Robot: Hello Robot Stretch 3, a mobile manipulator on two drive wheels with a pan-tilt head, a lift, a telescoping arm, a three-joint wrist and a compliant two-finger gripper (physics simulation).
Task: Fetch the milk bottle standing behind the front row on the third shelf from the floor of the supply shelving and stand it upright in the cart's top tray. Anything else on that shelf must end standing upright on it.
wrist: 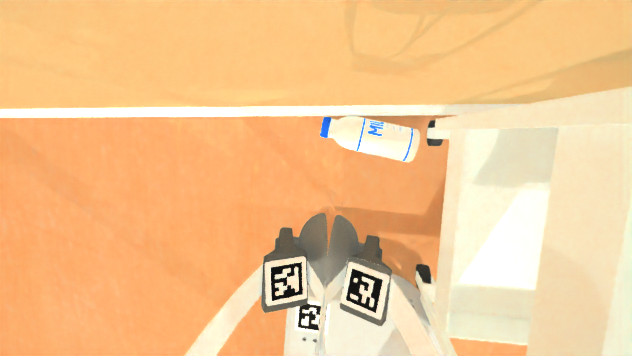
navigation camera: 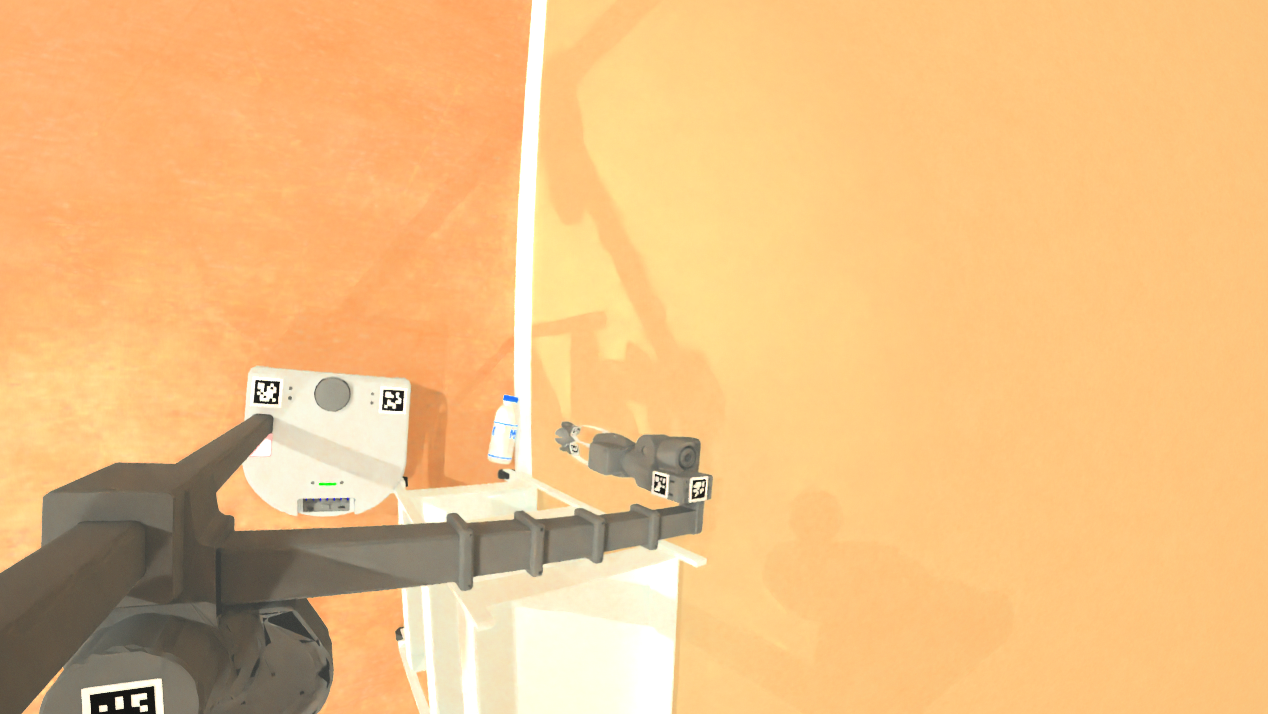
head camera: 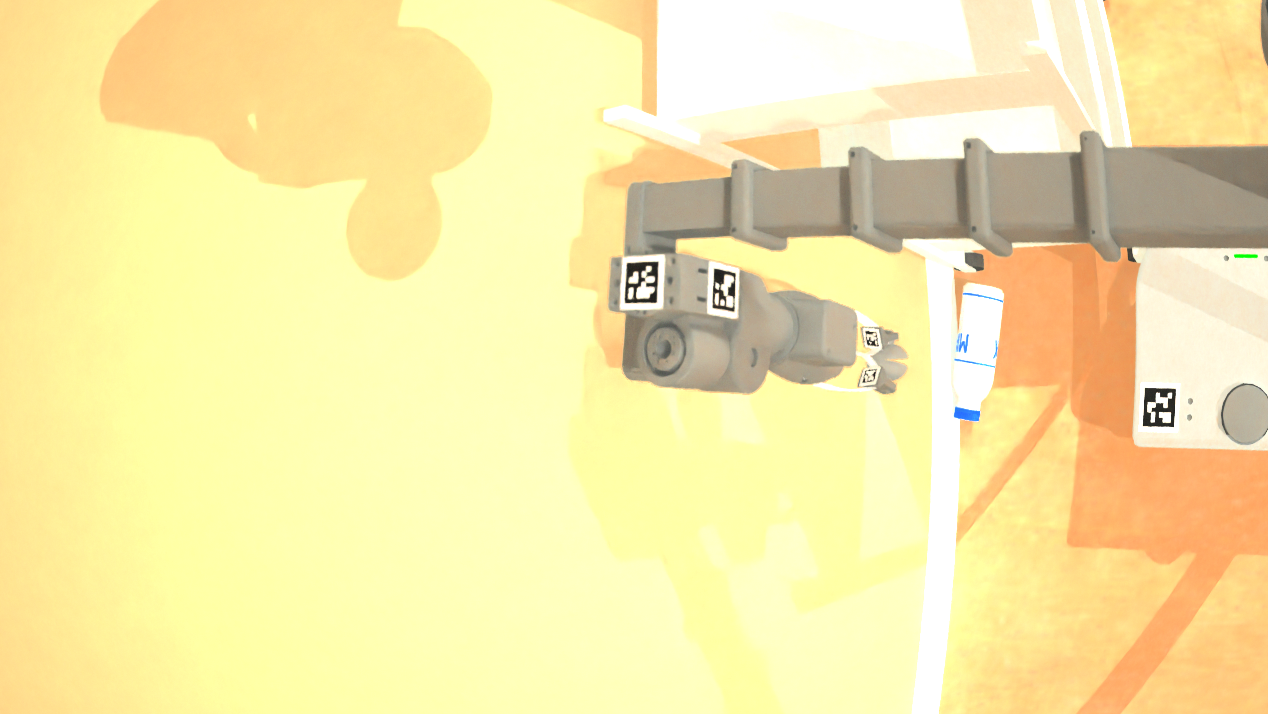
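Where they show: gripper, fingertip midpoint: (wrist: 328, 238) (navigation camera: 560, 434) (head camera: 895, 364); robot's base, link origin: (wrist: 315, 327) (navigation camera: 332, 392) (head camera: 1242, 411).
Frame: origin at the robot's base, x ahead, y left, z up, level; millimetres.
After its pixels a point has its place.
Note:
A white milk bottle with a blue cap (head camera: 978, 341) {x -85, y -441, z 65 mm} (navigation camera: 503, 434) {x -83, y -439, z 65 mm} (wrist: 385, 142) {x -103, y -446, z 68 mm} lies on its side on the orange floor, beside the white strip at the wall's foot. Its base points toward a black caster of the white cart (head camera: 798, 44) {x -281, y -396, z 663 mm} (navigation camera: 585, 656) {x -373, y -363, z 663 mm} (wrist: 580, 210) {x -200, y -418, z 430 mm}. My gripper (head camera: 897, 358) {x -31, y -394, z 482 mm} (navigation camera: 564, 437) {x -31, y -394, z 482 mm} (wrist: 328, 238) {x -31, y -394, z 482 mm} is shut, its fingertips almost together with no object between them. It is apart from the bottle, on the wall side in the head and navigation views. The arm crosses over part of the cart and hides some of it. The supply shelving does not show in these views.
My base (head camera: 1180, 354) {x -66, y -101, z 161 mm} (navigation camera: 328, 443) {x -102, y 2, z 161 mm} (wrist: 345, 340) {x -64, y -95, z 160 mm} stands on the other side of the bottle from the wall. The white strip (head camera: 942, 487) {x 115, y -481, z 76 mm} (navigation camera: 527, 221) {x 516, y -448, z 75 mm} (wrist: 150, 112) {x 354, y -465, z 90 mm} runs along the wall. My extended arm (head camera: 931, 199) {x -98, y -214, z 839 mm} (navigation camera: 390, 549) {x -87, y -46, z 843 mm} spans from the mast past the cart's rails.

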